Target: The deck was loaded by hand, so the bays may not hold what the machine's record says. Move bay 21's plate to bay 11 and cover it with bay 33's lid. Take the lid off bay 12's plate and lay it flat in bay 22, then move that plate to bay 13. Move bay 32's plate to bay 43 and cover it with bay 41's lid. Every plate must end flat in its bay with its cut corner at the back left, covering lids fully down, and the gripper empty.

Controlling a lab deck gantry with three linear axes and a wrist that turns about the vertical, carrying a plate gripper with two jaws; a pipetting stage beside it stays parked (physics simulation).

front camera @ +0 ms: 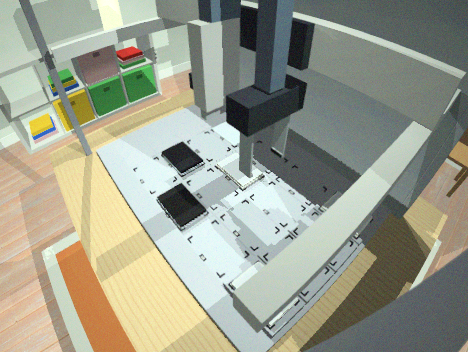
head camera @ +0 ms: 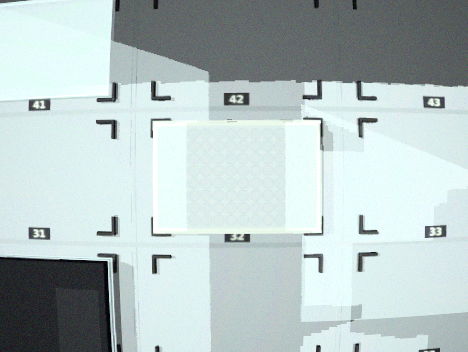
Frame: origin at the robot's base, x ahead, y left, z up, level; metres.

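Where they show: gripper, fingertip midpoint: [front camera: 262, 163]; robot's base, origin of the base link: [front camera: 134, 169].
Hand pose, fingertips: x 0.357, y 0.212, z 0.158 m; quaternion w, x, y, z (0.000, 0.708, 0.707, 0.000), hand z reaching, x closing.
Each offset is from my fingertips to the top centre of the thing. "pt": to the spot under its first point.
My gripper [front camera: 262, 164] is open and empty, its two jaws wide apart above bay 32; the jaws do not show in the head view. A white plate with faint round wells @[0.129 m back, 0.045 m left, 0.143 m down] [front camera: 231, 169] [head camera: 235, 175] lies flat in bay 32; its cut corner cannot be made out. A black-topped plate @[0.293 m back, 0.062 m right, 0.141 m down] [front camera: 182, 157] [head camera: 50, 305] lies in bay 21. Another black-topped plate @[0.129 m back, 0.169 m right, 0.141 m down] [front camera: 182, 205] lies in bay 12. A thin pale lid @[0.293 m back, 0.152 m left, 0.150 m down] [front camera: 227, 132] [head camera: 55, 50] lies in bay 41. Bay 33 @[pt 0.012 m ahead, 0.045 m left, 0.158 m down] [head camera: 410, 175] shows corner marks and no lid in the head view. Bay 43 is partly in view, with no plate seen.
A long pale beam [front camera: 335, 225] crosses above the deck's right side, hiding bays there. A grey column [front camera: 207, 65] stands at the back left. A high grey wall [front camera: 380, 60] runs behind the deck. A thin grey post [front camera: 65, 95] stands at the left.
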